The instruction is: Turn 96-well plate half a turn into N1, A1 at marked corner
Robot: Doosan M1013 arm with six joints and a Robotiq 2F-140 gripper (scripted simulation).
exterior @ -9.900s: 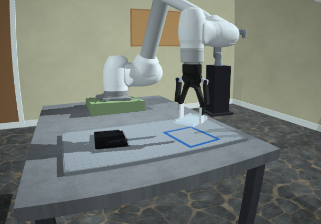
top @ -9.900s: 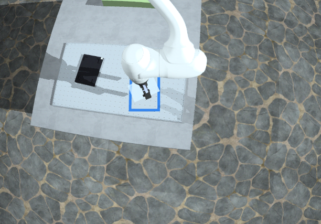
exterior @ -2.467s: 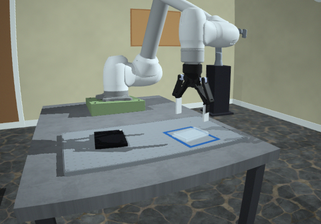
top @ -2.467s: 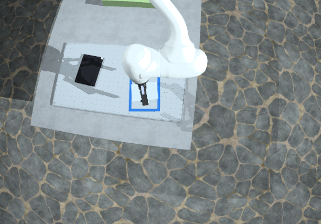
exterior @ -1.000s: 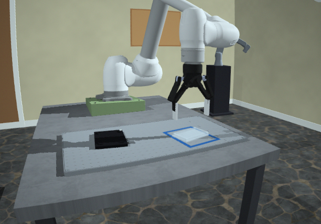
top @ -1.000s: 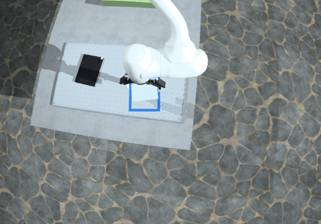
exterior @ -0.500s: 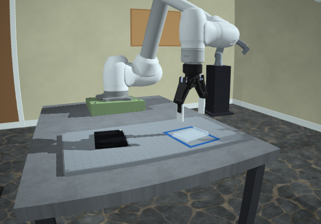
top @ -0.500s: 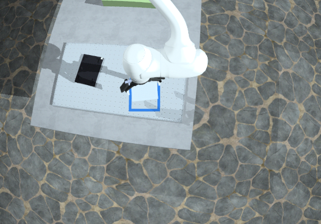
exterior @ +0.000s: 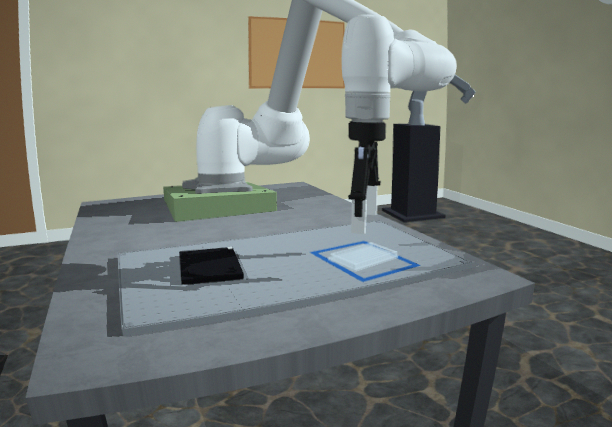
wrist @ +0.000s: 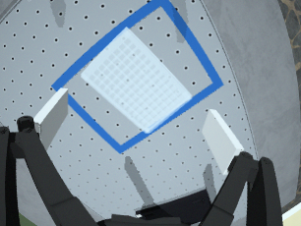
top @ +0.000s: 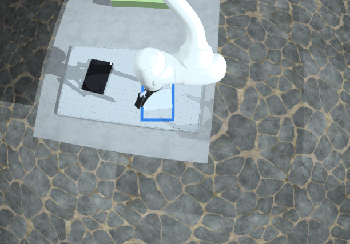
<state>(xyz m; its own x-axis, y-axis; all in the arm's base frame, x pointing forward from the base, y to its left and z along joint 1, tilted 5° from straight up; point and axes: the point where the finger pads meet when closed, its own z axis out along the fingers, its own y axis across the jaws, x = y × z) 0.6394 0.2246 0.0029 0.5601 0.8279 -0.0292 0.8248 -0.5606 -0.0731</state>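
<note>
Right now my hand is 8 cm above the 96-well plate. Also, from my hand: white A1 mark: 13 cm behind, 27 cm to the right, 8 cm below; black plate nest N1: 5 cm behind, 32 cm to the right, 8 cm below.
</note>
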